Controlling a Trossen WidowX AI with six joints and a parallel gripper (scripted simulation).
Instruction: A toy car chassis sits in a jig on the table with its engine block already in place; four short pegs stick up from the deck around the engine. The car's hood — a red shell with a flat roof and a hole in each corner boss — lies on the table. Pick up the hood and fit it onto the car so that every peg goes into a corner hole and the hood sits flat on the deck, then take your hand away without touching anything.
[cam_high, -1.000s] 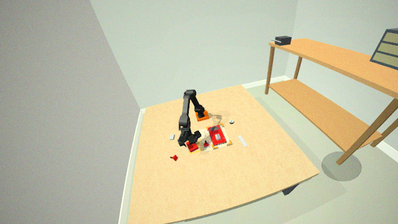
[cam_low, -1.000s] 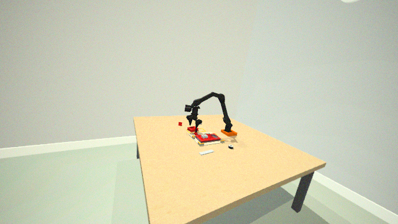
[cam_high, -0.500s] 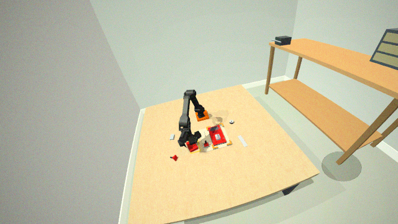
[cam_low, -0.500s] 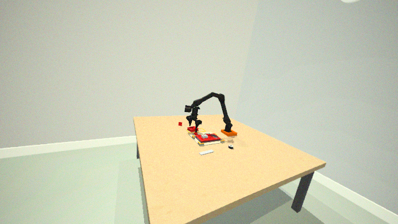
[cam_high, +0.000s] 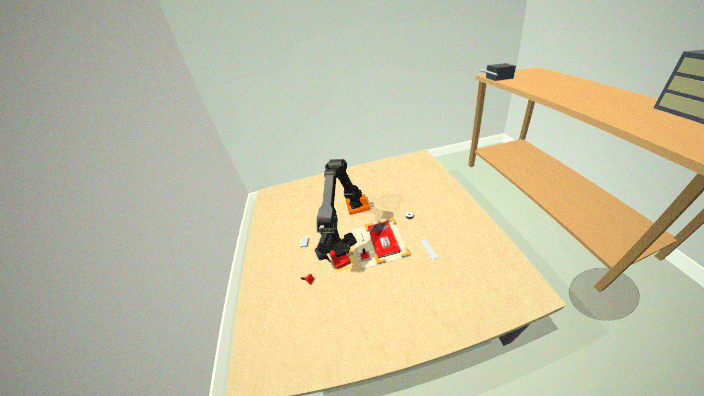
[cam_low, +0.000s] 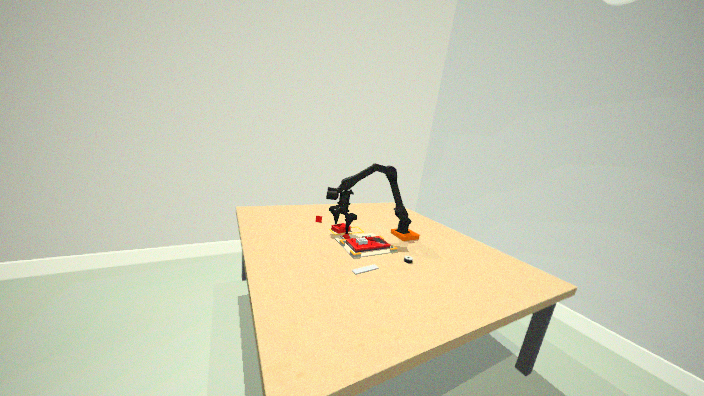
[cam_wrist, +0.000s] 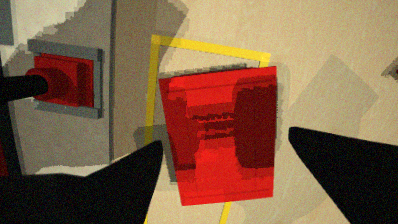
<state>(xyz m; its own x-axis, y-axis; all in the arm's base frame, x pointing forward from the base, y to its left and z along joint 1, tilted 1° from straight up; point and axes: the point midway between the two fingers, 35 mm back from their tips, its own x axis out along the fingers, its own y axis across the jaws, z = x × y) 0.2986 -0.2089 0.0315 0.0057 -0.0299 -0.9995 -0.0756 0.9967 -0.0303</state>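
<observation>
The red hood is right at my gripper tip. Also, from my gripper tip: jig: 1 cm ahead, 22 cm to the left, 1 cm below; then grey engine block: 4 cm ahead, 23 cm to the left; then grey tab: 19 cm behind, 13 cm to the right, 1 cm below.
</observation>
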